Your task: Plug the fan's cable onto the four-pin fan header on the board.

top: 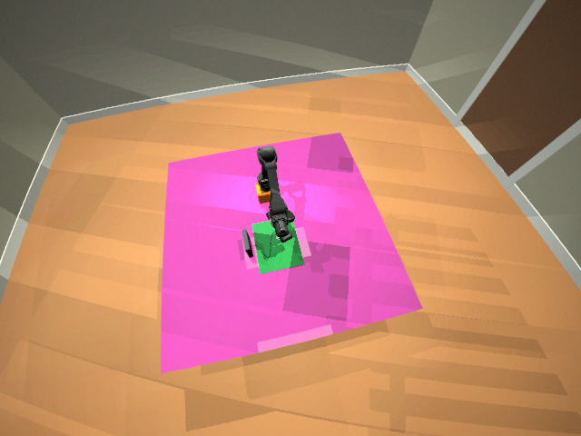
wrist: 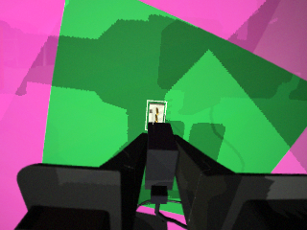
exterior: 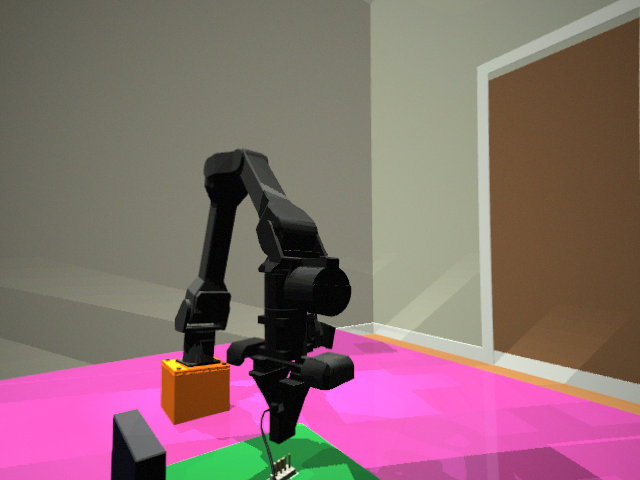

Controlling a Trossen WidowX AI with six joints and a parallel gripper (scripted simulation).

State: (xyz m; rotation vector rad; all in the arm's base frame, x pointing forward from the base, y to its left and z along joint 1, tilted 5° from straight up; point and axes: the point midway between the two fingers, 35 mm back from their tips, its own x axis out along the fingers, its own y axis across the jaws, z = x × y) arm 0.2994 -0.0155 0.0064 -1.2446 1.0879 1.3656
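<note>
My gripper tip is now 7 cm above the four-pin header and 1 cm to the left of it. The rest, counted from my gripper tip: fan plug: 1 cm to the right, 1 cm above; green board: 8 cm below, 3 cm to the right, 3 cm ahead; dark fan: 18 cm to the right, 1 cm below.
</note>
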